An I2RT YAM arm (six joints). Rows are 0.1 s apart.
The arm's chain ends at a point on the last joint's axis. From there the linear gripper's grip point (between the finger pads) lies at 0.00 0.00 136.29 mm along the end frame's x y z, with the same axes.
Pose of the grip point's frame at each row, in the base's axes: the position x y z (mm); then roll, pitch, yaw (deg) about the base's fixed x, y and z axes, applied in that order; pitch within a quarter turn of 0, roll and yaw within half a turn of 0:
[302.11 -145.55 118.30 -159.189 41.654 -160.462]
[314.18 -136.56 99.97 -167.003 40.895 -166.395]
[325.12 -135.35 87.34 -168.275 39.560 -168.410]
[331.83 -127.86 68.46 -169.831 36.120 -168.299]
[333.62 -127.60 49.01 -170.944 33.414 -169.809]
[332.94 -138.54 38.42 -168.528 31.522 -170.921]
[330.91 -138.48 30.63 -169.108 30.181 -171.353]
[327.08 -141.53 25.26 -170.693 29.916 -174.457]
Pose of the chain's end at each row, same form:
[206.12 -128.23 213.49 -159.189 41.654 -160.462]
[222.47 -127.22 200.35 -167.003 40.895 -166.395]
[236.30 -125.29 190.22 -168.275 39.560 -168.410]
[249.52 -120.34 176.82 -169.831 36.120 -168.299]
[256.88 -119.60 161.36 -170.944 33.414 -169.809]
[259.71 -122.79 152.28 -168.528 31.522 -170.921]
[260.52 -123.14 146.32 -169.108 30.181 -171.353]
[258.19 -126.07 141.84 -170.693 29.916 -174.457]

